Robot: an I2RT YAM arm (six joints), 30 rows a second.
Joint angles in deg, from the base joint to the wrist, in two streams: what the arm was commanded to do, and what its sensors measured. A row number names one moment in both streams.
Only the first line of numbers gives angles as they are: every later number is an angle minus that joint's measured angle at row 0.
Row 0, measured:
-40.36, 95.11, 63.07, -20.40, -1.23, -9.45
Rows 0 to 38, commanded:
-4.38, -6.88, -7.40, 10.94, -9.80, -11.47
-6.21, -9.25, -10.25, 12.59, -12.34, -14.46
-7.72, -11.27, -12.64, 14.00, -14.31, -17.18
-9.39, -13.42, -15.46, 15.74, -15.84, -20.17
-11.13, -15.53, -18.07, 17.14, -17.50, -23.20
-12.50, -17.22, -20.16, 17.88, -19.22, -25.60
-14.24, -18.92, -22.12, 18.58, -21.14, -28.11
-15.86, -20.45, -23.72, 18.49, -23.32, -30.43
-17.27, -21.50, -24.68, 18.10, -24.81, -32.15
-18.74, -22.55, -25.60, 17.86, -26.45, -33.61
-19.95, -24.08, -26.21, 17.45, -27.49, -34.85
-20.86, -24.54, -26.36, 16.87, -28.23, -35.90
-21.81, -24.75, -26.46, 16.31, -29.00, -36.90
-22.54, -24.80, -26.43, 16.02, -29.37, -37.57
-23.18, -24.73, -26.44, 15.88, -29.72, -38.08
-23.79, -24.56, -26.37, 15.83, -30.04, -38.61
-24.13, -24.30, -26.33, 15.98, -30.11, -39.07
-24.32, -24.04, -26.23, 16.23, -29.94, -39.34
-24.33, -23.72, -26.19, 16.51, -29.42, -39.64
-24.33, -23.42, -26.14, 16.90, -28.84, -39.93
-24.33, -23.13, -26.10, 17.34, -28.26, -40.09
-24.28, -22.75, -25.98, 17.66, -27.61, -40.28
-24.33, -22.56, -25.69, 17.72, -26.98, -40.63
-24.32, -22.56, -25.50, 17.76, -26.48, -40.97
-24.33, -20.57, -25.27, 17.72, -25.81, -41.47
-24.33, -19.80, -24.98, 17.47, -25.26, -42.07
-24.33, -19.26, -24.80, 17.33, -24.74, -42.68
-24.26, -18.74, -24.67, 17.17, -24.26, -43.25
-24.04, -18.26, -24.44, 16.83, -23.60, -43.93
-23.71, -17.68, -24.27, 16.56, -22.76, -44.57
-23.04, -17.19, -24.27, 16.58, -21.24, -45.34
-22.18, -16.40, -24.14, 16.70, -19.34, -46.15
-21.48, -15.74, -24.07, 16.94, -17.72, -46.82
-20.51, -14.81, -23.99, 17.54, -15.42, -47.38
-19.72, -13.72, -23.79, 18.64, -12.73, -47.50
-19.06, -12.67, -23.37, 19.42, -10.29, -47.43
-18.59, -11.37, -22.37, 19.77, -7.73, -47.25
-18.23, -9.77, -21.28, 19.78, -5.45, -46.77
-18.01, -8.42, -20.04, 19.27, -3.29, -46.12
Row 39, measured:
-18.75, -11.23, -23.45, 18.36, -12.44, -46.71
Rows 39 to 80, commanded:
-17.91, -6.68, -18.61, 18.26, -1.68, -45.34
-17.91, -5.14, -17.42, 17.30, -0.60, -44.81
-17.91, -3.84, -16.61, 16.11, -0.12, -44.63
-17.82, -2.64, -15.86, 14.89, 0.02, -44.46
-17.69, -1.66, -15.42, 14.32, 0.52, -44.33
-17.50, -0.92, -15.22, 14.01, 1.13, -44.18
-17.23, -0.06, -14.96, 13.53, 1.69, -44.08
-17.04, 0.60, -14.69, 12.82, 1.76, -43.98
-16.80, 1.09, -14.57, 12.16, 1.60, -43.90
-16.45, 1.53, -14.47, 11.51, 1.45, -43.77
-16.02, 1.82, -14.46, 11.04, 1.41, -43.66
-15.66, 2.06, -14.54, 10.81, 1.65, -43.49
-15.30, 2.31, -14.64, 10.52, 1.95, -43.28
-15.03, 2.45, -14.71, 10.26, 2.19, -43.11
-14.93, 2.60, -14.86, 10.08, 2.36, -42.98
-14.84, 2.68, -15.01, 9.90, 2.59, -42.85
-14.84, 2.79, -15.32, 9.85, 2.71, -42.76
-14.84, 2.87, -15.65, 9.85, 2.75, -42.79
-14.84, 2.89, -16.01, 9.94, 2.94, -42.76
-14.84, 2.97, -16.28, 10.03, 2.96, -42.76
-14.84, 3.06, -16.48, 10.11, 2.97, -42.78
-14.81, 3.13, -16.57, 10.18, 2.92, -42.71
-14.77, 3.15, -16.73, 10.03, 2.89, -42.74
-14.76, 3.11, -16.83, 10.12, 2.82, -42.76
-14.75, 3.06, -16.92, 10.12, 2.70, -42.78
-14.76, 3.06, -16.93, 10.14, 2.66, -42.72
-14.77, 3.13, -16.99, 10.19, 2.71, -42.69
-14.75, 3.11, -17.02, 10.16, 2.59, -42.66
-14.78, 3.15, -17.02, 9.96, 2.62, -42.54
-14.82, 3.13, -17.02, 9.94, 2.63, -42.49
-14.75, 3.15, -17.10, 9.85, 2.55, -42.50
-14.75, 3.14, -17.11, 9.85, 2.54, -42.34
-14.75, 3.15, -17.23, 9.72, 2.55, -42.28
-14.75, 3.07, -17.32, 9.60, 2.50, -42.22
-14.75, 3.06, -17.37, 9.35, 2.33, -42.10
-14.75, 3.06, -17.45, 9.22, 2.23, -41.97
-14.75, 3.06, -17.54, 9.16, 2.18, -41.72
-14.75, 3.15, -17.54, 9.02, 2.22, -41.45
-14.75, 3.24, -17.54, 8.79, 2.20, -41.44
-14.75, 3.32, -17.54, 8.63, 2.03, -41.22
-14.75, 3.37, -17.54, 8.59, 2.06, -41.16
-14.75, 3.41, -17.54, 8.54, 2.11, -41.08
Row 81, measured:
-14.82, 1.09, -15.32, 13.98, 2.36, -42.36
